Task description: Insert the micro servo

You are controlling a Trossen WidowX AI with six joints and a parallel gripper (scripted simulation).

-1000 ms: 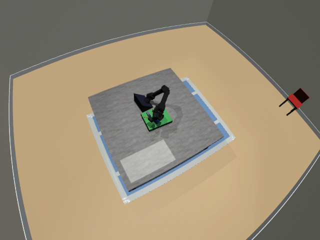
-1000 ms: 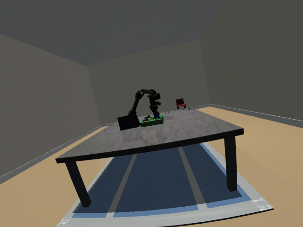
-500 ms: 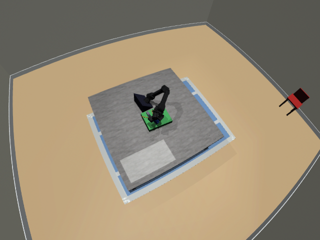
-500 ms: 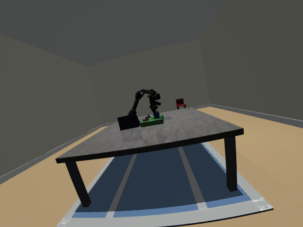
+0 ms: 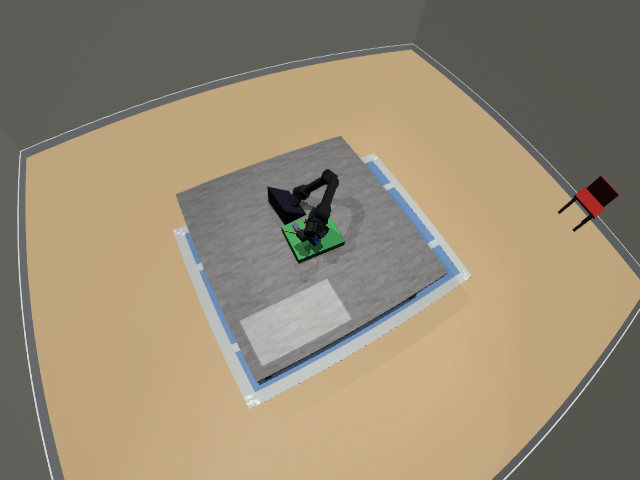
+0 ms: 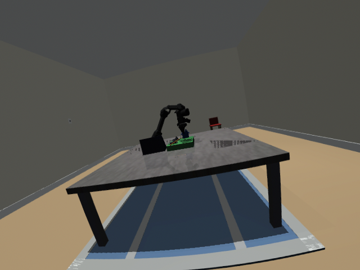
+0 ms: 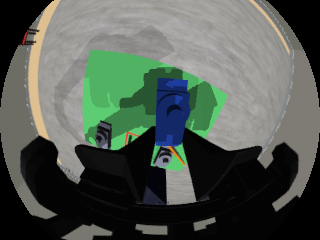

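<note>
The green deck is 100 mm below my gripper tip and 40 mm to the left of it.
</note>
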